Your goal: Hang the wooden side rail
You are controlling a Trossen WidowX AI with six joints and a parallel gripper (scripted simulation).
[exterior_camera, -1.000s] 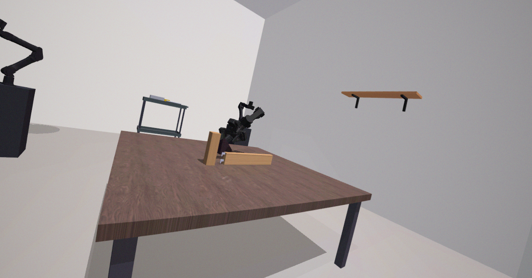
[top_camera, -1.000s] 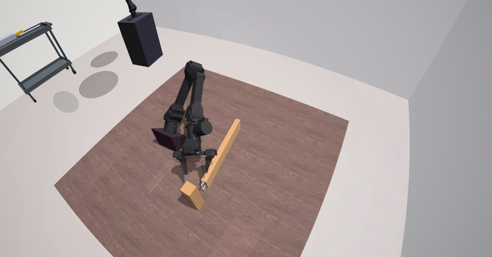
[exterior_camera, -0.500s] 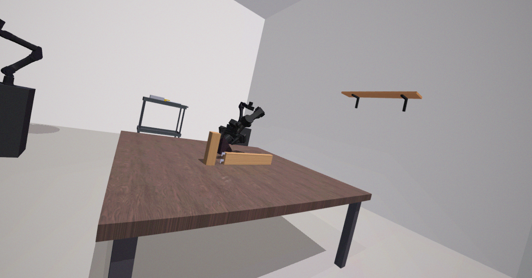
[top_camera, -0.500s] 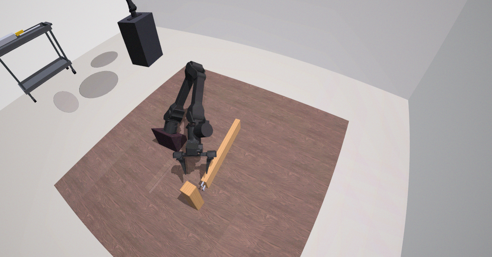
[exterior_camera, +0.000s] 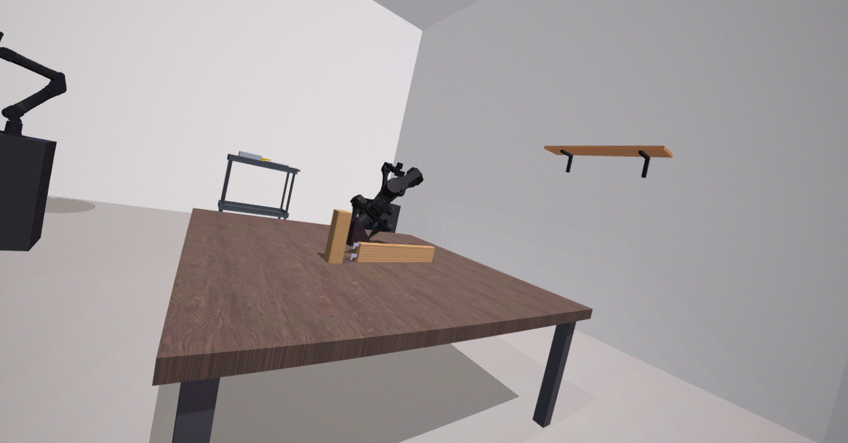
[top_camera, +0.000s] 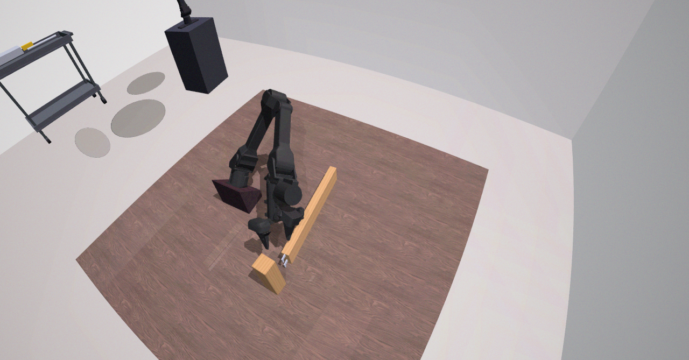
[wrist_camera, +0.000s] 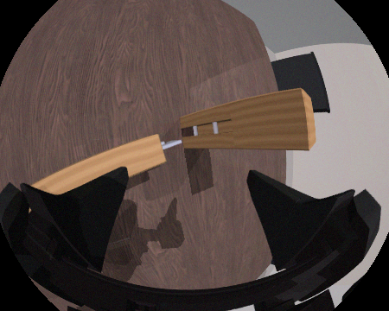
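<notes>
Right now my gripper tip is 9 cm to the left of the headboard post, 3 cm above it and 2 cm short of it.
</notes>
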